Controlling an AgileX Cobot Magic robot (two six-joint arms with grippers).
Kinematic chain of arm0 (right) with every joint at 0, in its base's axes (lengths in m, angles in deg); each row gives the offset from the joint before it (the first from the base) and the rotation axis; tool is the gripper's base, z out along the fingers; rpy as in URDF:
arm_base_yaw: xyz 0 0 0.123 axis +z
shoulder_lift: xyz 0 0 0 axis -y
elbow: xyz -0.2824 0 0.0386 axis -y
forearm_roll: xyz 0.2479 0 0.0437 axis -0.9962 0 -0.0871
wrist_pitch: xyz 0 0 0 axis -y
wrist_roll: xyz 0.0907 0 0.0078 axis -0.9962 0 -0.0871
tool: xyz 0 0 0 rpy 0 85 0
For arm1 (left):
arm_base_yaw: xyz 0 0 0.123 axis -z
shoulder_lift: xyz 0 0 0 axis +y
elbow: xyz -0.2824 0 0.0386 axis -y
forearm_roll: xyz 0.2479 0 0.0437 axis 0.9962 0 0.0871
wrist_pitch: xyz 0 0 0 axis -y
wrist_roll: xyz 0.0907 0 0.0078 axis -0.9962 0 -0.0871
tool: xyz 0 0 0 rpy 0 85 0
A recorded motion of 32 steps. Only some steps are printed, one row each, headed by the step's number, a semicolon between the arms.
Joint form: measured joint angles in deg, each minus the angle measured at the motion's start. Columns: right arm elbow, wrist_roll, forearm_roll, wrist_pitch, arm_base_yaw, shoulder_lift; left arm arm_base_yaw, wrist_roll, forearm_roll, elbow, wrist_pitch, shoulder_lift.
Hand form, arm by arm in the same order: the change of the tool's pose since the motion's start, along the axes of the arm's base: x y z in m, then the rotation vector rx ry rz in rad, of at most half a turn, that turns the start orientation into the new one. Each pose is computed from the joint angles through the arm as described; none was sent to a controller.
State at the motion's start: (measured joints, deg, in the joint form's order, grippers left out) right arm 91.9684 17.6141 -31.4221 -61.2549 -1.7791 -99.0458; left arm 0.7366 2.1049 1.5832 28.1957 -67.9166 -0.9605
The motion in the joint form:
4: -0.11 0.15 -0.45 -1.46 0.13 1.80; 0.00 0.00 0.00 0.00 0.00 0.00
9: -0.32 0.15 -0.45 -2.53 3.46 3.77; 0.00 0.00 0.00 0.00 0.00 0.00
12: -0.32 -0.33 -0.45 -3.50 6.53 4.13; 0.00 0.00 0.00 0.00 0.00 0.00
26: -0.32 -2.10 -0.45 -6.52 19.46 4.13; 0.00 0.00 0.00 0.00 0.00 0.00
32: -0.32 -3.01 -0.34 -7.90 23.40 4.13; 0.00 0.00 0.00 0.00 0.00 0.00
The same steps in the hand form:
4: -0.0091 0.0022 0.0105 0.0067 -0.0092 0.0175; 0.0000 0.0000 0.0000 0.0000 0.0000 0.0000
9: -0.0213 0.0236 0.0212 0.0068 -0.0239 0.0855; 0.0000 0.0000 0.0000 0.0000 0.0000 0.0000
12: -0.0276 0.0427 0.0228 0.0109 -0.0115 0.1416; 0.0000 0.0000 0.0000 0.0000 0.0000 0.0000
26: -0.0571 0.1185 0.0211 0.0170 0.0509 0.3710; 0.0000 0.0000 0.0000 0.0000 0.0000 0.0000
32: -0.0700 0.1396 0.0202 0.0147 0.0803 0.4396; 0.0000 0.0000 0.0000 0.0000 0.0000 0.0000

